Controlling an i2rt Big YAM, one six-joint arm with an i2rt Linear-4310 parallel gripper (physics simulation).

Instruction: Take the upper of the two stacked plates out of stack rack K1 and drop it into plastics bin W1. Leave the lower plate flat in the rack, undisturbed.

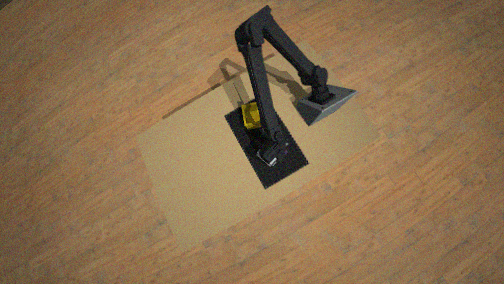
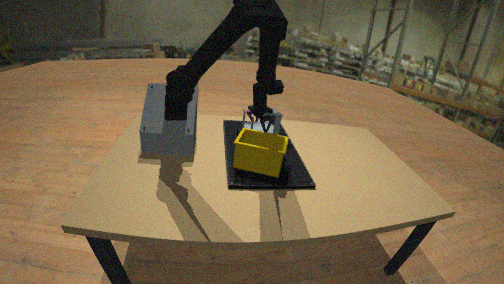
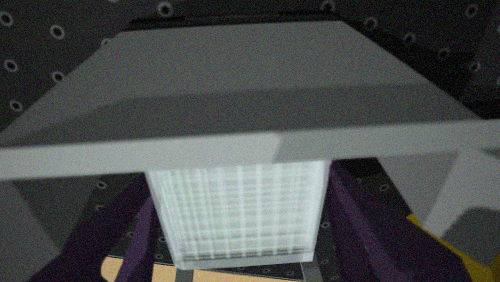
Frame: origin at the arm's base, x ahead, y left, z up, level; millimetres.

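Seen in the pictures: gripper, fingertip midpoint: (image 2: 260,129) (image 3: 239,167); arm's base, link origin: (image 1: 321,98) (image 2: 176,105).
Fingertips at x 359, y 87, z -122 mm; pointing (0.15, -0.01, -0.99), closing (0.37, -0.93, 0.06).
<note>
Offsets run from my fingertips to a thing's middle. Level surfaces: height alone.
Stack rack K1 {3 mm right, 7 mm back, 24 mm up} (image 1: 271,161) (image 2: 277,119) (image 3: 240,65) is grey, with a wide rear wall, side guides and two thin front posts. The pale, gridded upper plate {0 mm left, 1 mm back, 9 mm up} (image 2: 257,126) (image 3: 240,220) lies flat in it. The lower plate is hidden beneath and cannot be made out separately. My gripper (image 1: 272,148) (image 2: 259,122) (image 3: 239,167) points down into the rack, and its purple fingers are shut on the upper plate, one against each long side. Plastics bin W1 {226 mm right, 45 mm back, 14 mm up} (image 1: 251,115) (image 2: 260,159) (image 3: 480,267) is an open yellow box beside the rack.
Rack and bin stand on a black perforated board (image 1: 270,179) (image 2: 300,176) on the tan table {49 mm down} (image 1: 175,175) (image 2: 375,175). The arm's grey base block (image 1: 335,107) (image 2: 154,120) stands to one side. The rack's rear wall and guides rise close around the fingers.
</note>
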